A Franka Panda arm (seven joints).
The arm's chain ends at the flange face. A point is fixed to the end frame.
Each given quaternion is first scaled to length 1.
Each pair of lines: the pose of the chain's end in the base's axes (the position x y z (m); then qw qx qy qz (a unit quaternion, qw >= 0)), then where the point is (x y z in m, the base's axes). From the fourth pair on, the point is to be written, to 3 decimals.
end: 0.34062 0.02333 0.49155 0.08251 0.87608 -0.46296 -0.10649
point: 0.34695 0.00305 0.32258
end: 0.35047 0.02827 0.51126 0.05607 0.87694 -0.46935 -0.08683
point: 0.36673 0.01239 0.34249
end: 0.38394 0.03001 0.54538 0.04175 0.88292 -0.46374 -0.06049
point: 0.41055 0.01481 0.37786
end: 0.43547 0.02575 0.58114 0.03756 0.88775 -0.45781 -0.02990
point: 0.472 0.008 0.416
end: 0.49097 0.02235 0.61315 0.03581 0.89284 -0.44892 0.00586
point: 0.539 0.001 0.451
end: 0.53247 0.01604 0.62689 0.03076 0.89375 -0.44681 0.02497
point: 0.586 -0.007 0.467
